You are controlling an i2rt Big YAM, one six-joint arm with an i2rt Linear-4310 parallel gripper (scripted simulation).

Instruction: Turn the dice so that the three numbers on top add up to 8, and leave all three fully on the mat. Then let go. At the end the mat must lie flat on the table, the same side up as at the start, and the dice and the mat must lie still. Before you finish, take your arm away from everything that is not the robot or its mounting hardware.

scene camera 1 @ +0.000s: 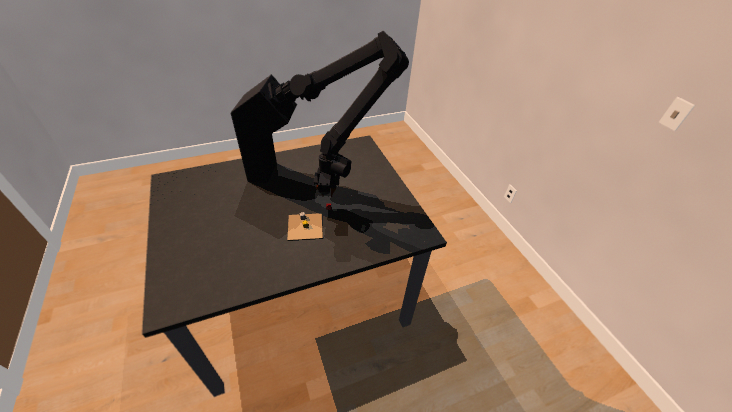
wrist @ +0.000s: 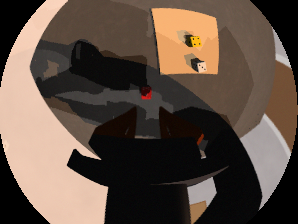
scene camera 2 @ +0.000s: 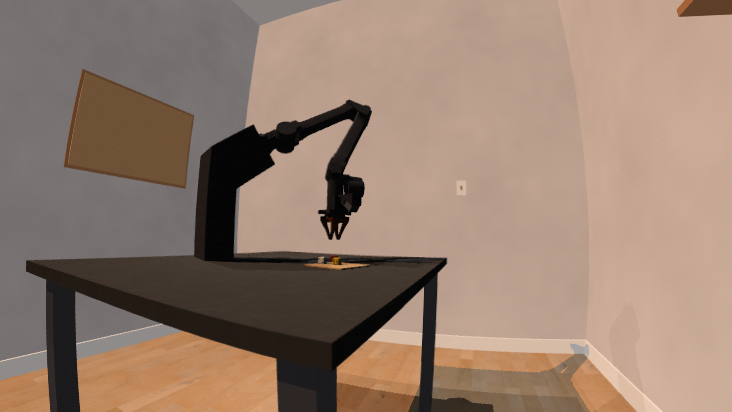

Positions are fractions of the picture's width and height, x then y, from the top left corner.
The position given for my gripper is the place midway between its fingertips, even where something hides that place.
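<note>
Tan mat (scene camera 1: 0.41, 0.56), (wrist: 0.59, 0.25). My gripper (wrist: 0.49, 0.49).
</note>
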